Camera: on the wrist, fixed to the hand. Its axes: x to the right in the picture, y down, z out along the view.
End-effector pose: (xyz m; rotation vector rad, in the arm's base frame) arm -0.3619 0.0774 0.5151 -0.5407 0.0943 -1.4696
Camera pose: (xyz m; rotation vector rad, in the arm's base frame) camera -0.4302 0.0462 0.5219 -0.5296 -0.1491 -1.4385
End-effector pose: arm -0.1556 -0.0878 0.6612 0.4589 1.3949 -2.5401
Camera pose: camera -0.1937 -0.0290 0.6891 0.2623 1.1613 -2.6504
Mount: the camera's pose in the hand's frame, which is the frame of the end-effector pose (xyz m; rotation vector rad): 0.0234 -0.0655 -0.0292 0.1554 -0.1569 -0.0236
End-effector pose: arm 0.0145 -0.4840 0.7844 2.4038 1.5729 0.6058
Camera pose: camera -0.0444 -0.4373 0.7905 2.4697 1.6335 0.2917
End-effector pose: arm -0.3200 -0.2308 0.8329 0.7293 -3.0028 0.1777
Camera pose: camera -0.3102 -0.2957 0.8701 -0.7575 2.8832 -0.3415
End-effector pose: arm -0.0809 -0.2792 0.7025 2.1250 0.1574 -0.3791
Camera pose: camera -0.0695 -0.2196 0.6577 2.2365 0.0639 -0.5864
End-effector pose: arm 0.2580 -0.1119 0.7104 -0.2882 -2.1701 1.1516
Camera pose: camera 0.2658 -0.1203 0.7850 -0.1070 -2.1954 1.3608
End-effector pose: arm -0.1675 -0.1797 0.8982 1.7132 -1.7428 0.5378
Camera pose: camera -0.0974 -0.1817 0.9261 1.9273 -1.8278 0.5538
